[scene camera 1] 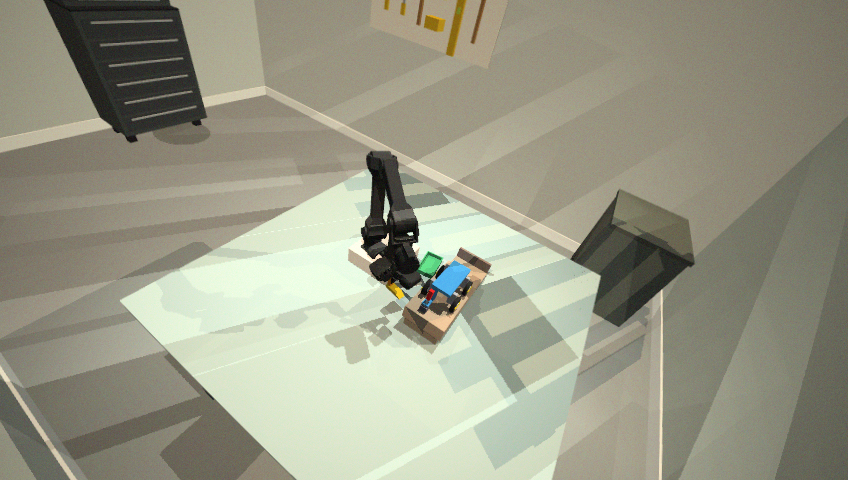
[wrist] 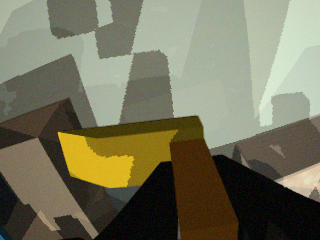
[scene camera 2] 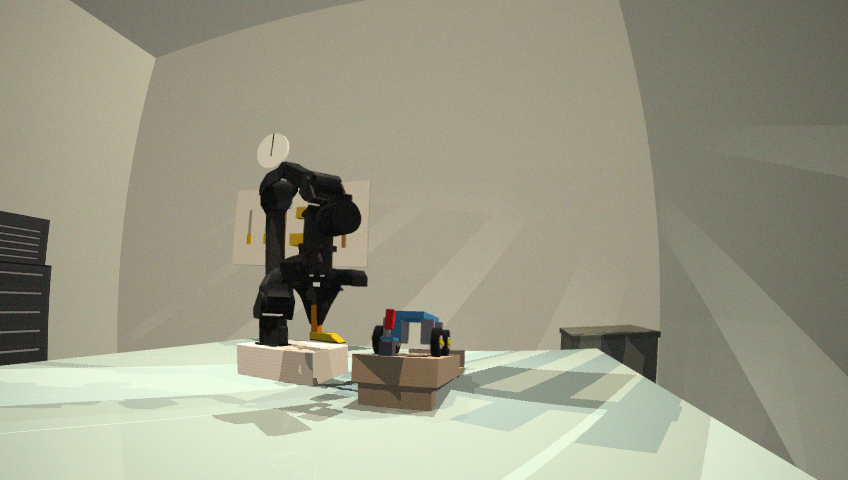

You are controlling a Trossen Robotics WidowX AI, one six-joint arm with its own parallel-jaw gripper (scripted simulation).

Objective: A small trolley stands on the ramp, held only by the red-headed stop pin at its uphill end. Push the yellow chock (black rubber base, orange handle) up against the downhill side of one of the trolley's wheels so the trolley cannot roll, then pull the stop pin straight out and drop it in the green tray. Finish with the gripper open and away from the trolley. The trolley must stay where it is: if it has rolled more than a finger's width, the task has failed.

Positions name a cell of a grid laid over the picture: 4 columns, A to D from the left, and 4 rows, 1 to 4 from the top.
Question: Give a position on a tan ramp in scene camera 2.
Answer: B4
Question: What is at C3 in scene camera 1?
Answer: A blue trolley.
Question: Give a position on a blue trolley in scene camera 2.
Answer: C3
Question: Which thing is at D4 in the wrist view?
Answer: My gripper.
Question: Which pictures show my gripper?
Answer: Scene camera 1, the wrist view and scene camera 2: all of them.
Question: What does my gripper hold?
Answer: A yellow chock.
